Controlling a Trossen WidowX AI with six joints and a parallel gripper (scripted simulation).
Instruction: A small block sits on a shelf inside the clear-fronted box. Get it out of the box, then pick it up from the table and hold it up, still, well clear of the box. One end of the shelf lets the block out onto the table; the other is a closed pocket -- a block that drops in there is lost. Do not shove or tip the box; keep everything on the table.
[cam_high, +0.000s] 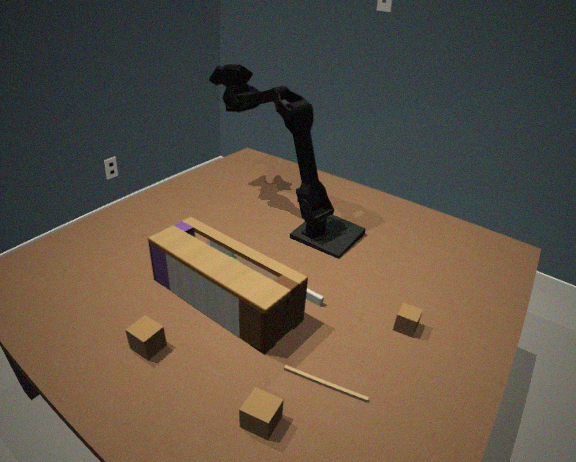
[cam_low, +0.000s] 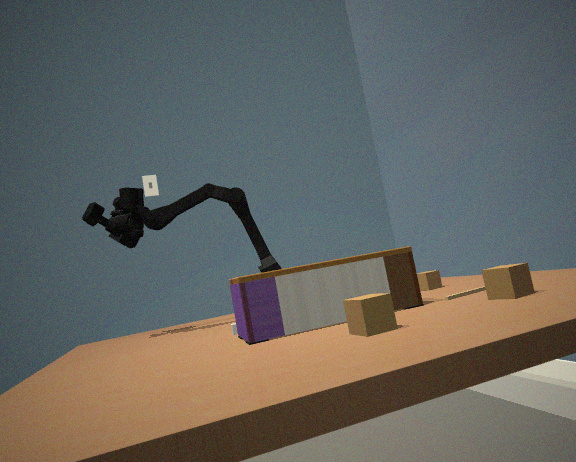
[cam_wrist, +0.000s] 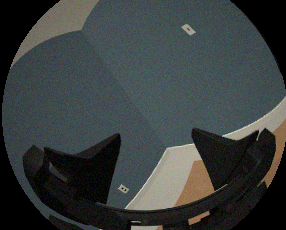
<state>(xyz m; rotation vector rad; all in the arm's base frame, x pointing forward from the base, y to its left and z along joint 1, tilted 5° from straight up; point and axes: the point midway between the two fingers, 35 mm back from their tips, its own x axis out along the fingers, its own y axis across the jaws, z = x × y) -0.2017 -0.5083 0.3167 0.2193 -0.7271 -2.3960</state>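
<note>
The long wooden box lies 55 cm ahead of my gripper tip, 51 cm to the left of it and 31 cm below it. The rest, counted from my gripper tip: green block 57 cm ahead, 51 cm to the left, 29 cm below; thin wooden stick 65 cm ahead, 85 cm to the left, 37 cm below.
</note>
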